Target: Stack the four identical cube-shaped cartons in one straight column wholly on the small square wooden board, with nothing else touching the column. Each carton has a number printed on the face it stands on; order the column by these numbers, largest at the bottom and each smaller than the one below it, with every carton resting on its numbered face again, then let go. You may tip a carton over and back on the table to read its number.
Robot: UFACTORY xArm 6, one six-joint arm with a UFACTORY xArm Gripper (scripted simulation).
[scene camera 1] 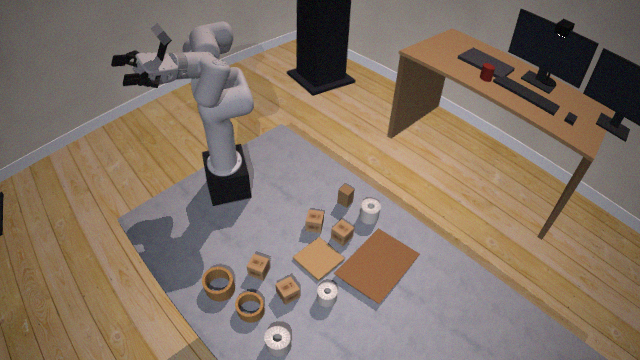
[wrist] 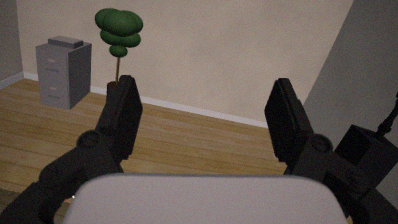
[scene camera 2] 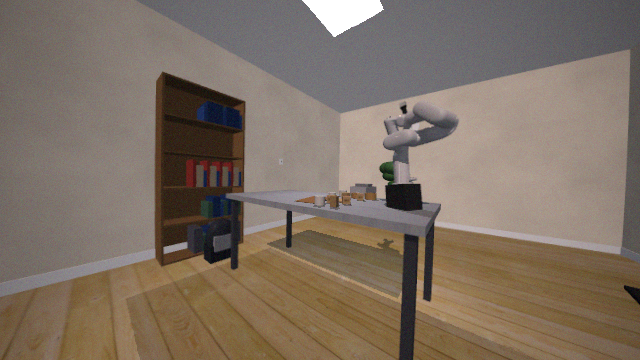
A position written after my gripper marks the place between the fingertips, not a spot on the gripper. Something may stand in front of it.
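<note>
My gripper [scene camera 1: 117, 70] is in sight, and the wrist view gives me the gripper [wrist: 204, 92] as well. There is a square wooden board [scene camera 1: 318, 258] here, and I can also see a brown board [scene camera 1: 374, 269], though in the wrist view the brown board is out of frame.
</note>
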